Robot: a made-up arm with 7 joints. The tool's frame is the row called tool.
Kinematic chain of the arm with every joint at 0, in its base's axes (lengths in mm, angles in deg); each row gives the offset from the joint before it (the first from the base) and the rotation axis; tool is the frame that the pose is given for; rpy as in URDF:
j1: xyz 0 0 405 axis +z
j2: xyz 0 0 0 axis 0 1 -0.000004
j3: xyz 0 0 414 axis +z
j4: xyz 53 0 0 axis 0 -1 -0.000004
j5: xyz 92 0 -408 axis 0 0.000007 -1
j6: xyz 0 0 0 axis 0 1 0.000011
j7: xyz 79 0 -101 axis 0 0.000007 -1
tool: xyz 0 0 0 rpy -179.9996 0 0
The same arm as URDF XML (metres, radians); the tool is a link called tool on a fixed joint. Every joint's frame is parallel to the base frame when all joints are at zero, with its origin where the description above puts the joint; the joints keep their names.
<robot name="arm">
<joint name="tool_fixed" type="fixed"><parent link="link7"/><child link="tool"/><origin xyz="0.0000 0.0000 0.0000" rpy="-3.1416 0.0000 0.0000"/></joint>
<joint name="j7" type="continuous"><parent link="link6"/><child link="link7"/><origin xyz="0.0790 0.0000 -0.1010"/><axis xyz="0 0 -1"/></joint>
<joint name="j6" type="continuous"><parent link="link5"/><child link="link6"/><origin xyz="0.0000 0.0000 0.0000"/><axis xyz="0 1 0"/></joint>
<joint name="j5" type="continuous"><parent link="link4"/><child link="link5"/><origin xyz="0.0920 0.0000 -0.4080"/><axis xyz="0 0 -1"/></joint>
<joint name="j4" type="continuous"><parent link="link3"/><child link="link4"/><origin xyz="0.0530 0.0000 0.0000"/><axis xyz="0 -1 0"/></joint>
<joint name="j3" type="continuous"><parent link="link2"/><child link="link3"/><origin xyz="0.0000 0.0000 0.4140"/><axis xyz="0 0 1"/></joint>
<joint name="j2" type="continuous"><parent link="link1"/><child link="link2"/><origin xyz="0.0000 0.0000 0.0000"/><axis xyz="0 1 0"/></joint>
<joint name="j1" type="continuous"><parent link="base_link"/><child link="link1"/><origin xyz="0.0000 0.0000 0.4050"/><axis xyz="0 0 1"/></joint>
<link name="base_link"/>
<link name="link1"/>
<link name="link2"/>
<link name="link3"/>
<link name="link4"/>
<link name="link5"/>
<link name="link6"/>
<link name="link7"/>
<link name="tool"/>
</robot>

